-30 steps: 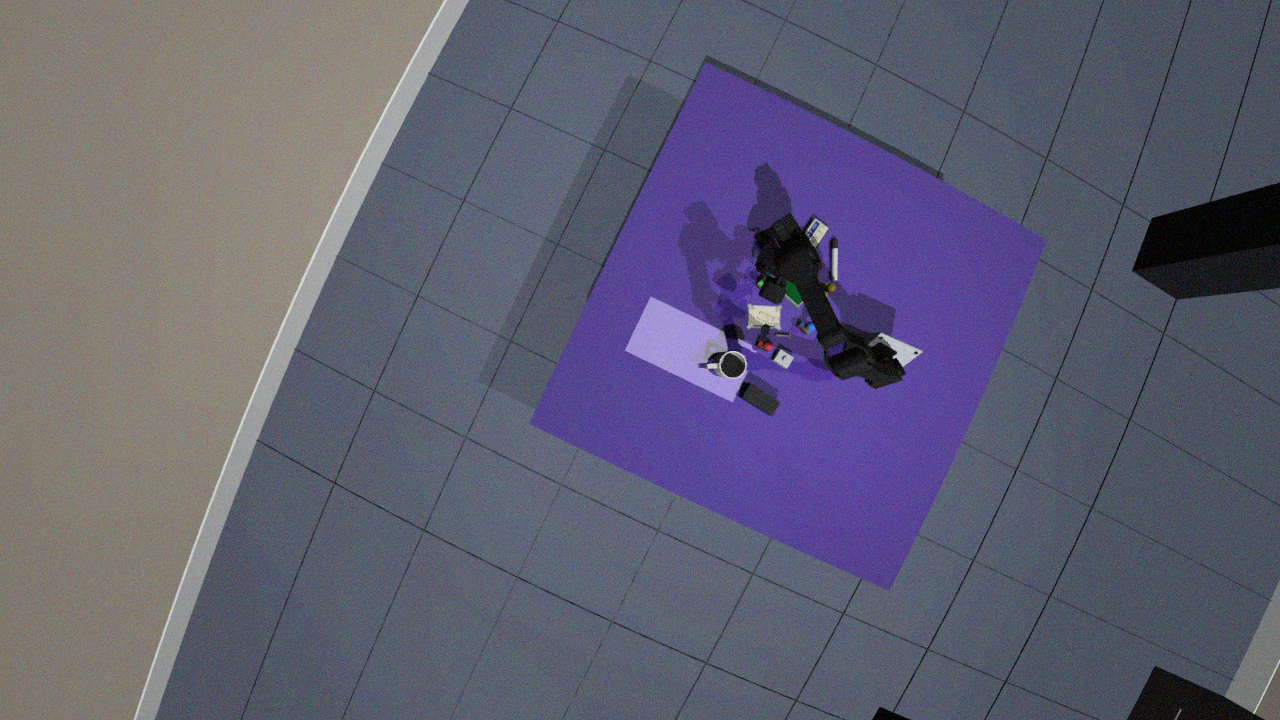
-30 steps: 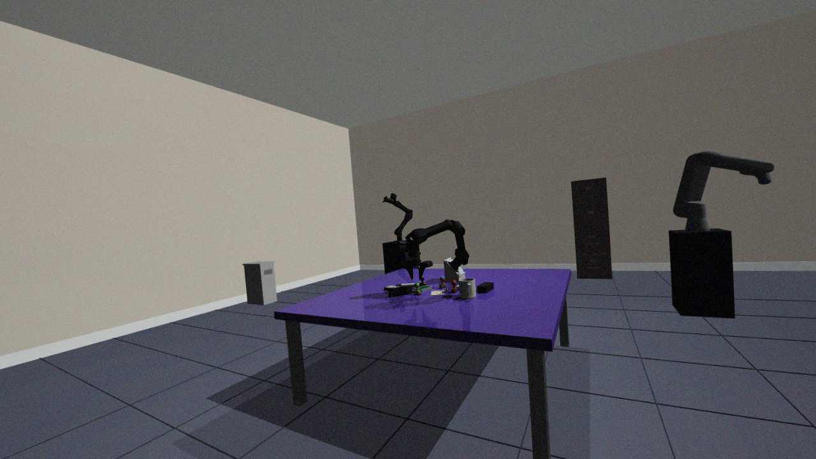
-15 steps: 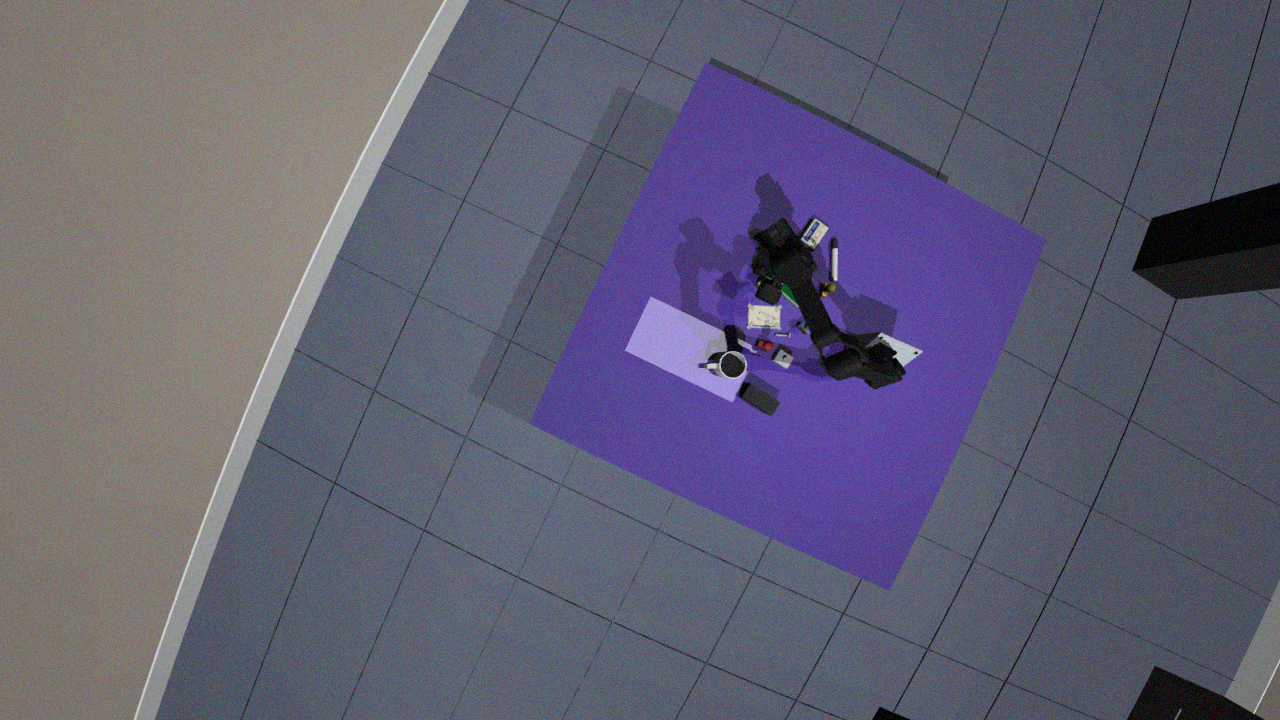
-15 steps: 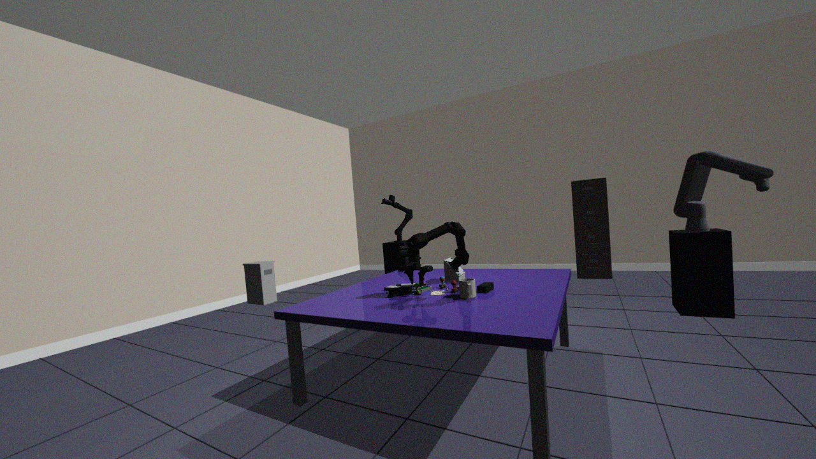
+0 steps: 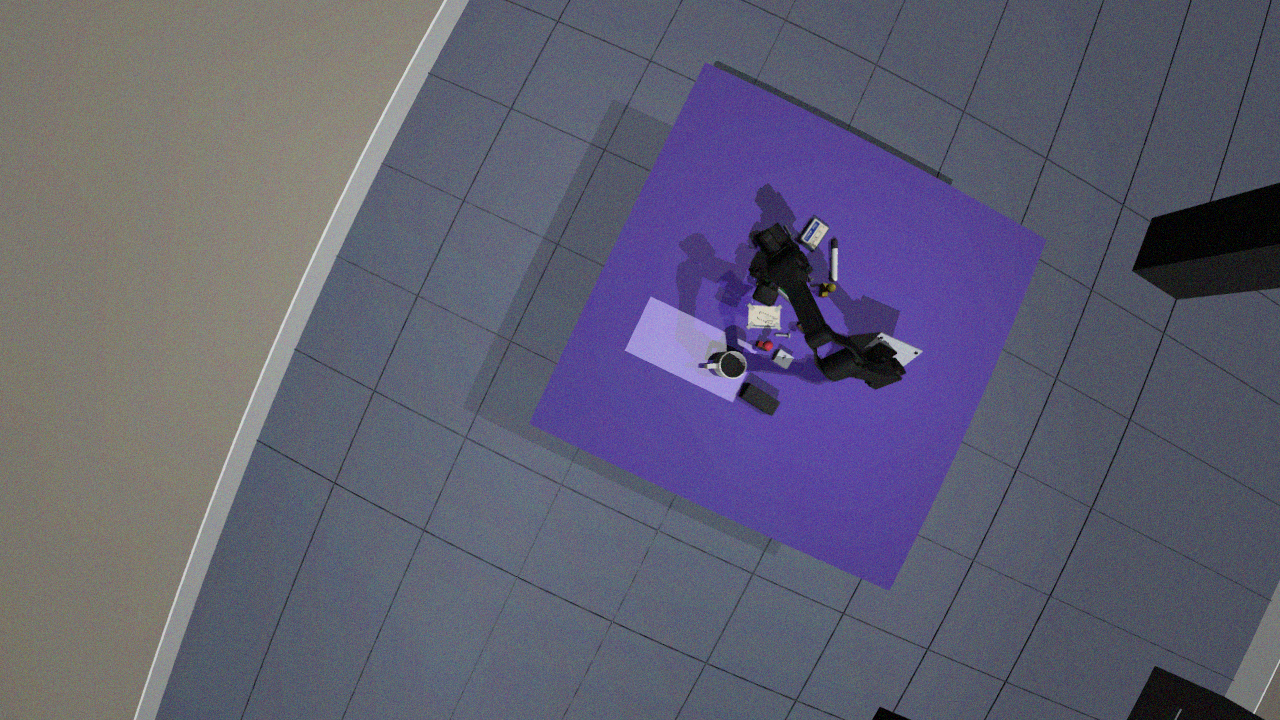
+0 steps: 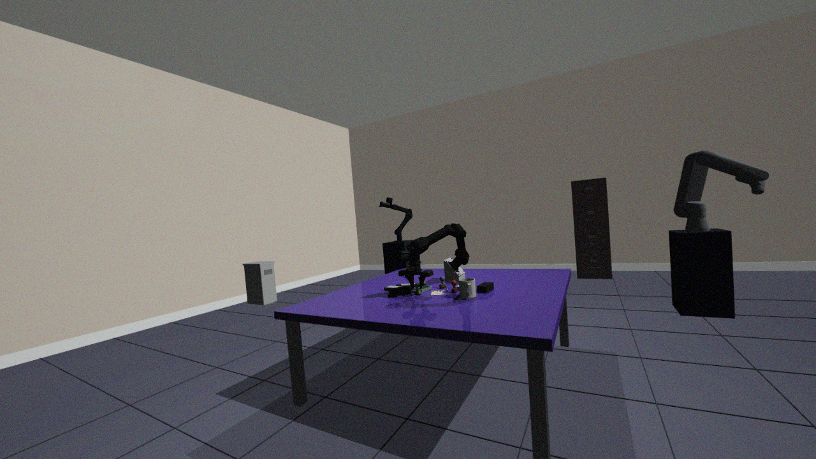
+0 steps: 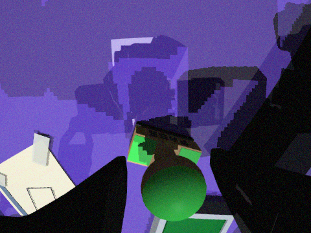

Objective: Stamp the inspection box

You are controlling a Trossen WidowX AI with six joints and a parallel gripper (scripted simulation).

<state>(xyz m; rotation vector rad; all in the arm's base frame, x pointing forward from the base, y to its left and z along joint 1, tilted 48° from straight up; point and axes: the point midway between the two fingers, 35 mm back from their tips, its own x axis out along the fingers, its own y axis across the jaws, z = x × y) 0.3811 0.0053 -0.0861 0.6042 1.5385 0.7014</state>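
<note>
The green stamp is 1 cm below my gripper tip. The rest, counted from my gripper tip: black bar 2 cm ahead, 9 cm to the right, 2 cm below; cream card 6 cm behind, 10 cm to the left, 3 cm below; green ink pad 10 cm behind, 2 cm to the right, 3 cm below.
</note>
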